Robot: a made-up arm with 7 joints.
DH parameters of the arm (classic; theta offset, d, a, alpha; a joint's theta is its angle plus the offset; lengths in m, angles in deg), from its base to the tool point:
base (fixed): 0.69 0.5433 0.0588 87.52
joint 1: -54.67 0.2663 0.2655 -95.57
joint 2: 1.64 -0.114 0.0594 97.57
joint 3: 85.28 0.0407 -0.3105 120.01
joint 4: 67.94 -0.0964 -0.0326 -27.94
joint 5: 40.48 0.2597 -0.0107 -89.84
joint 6: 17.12 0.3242 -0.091 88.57
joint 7: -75.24 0 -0.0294 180
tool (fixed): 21.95 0.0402 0 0
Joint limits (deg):
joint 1: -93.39..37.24
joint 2: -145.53..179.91
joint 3: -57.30..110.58
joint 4: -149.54..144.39
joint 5: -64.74..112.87
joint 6: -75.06..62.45
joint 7: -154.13..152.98
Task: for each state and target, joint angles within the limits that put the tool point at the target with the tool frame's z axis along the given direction. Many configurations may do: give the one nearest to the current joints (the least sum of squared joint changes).
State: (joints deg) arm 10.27 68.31 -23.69 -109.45 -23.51 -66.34 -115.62
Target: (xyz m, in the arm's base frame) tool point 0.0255 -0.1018 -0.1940 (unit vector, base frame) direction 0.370 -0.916 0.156
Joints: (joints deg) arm -3.31 93.17 6.16 -108.78 -16.55 -53.50 -115.55
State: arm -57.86 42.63 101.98 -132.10 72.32 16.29 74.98
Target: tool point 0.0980 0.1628 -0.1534 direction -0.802 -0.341 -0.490
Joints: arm -28.67 62.29 79.67 -148.43 76.64 -36.63 78.50
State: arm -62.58 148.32 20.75 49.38 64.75 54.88 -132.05
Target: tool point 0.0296 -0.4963 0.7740 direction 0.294 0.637 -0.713
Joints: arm -93.20 152.29 29.02 43.97 68.47 58.37 -132.01
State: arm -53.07 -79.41 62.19 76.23 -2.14 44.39 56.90
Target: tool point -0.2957 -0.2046 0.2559 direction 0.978 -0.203 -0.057
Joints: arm -85.58 -68.16 73.30 119.39 23.26 62.45 53.87
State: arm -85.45 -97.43 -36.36 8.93 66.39 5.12 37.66
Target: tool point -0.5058 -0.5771 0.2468 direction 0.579 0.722 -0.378
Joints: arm -64.36 -130.31 -11.96 2.79 72.43 -5.65 37.29
